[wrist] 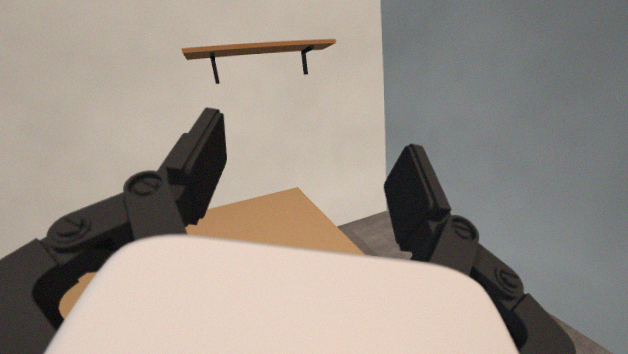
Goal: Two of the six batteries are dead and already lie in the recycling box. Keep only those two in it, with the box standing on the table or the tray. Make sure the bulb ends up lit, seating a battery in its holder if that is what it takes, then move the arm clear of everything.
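Places are measured from the arm's base along level axes (x ahead, y up, z right), in metres.
Pixels of known places: gripper, fingertip midpoint: (313, 150).
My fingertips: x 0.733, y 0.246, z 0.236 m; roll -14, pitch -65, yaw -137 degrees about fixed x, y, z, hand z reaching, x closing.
Behind a point stands the place of what it marks.
My gripper (313, 150) {z 0.236, x 0.733, y 0.246 m} is open, its two dark fingers spread wide with nothing between them. The pale rounded gripper housing fills the bottom middle of the view. Past it a stretch of the wooden table top (280, 220) {z 0.326, x 1.373, y -0.131 m} shows, running to a corner. The fingers point toward the walls, beyond the table. The batteries, the recycling box, the tray, the battery holder and the bulb do not show in this view, so whether the bulb is lit cannot be seen.
A wooden wall shelf (260, 48) on two black brackets hangs on the beige wall (100, 75), ahead of the fingers. A blue-grey wall (500, 100) stands at the right. Grey-brown floor (370, 232) shows beyond the table's edge.
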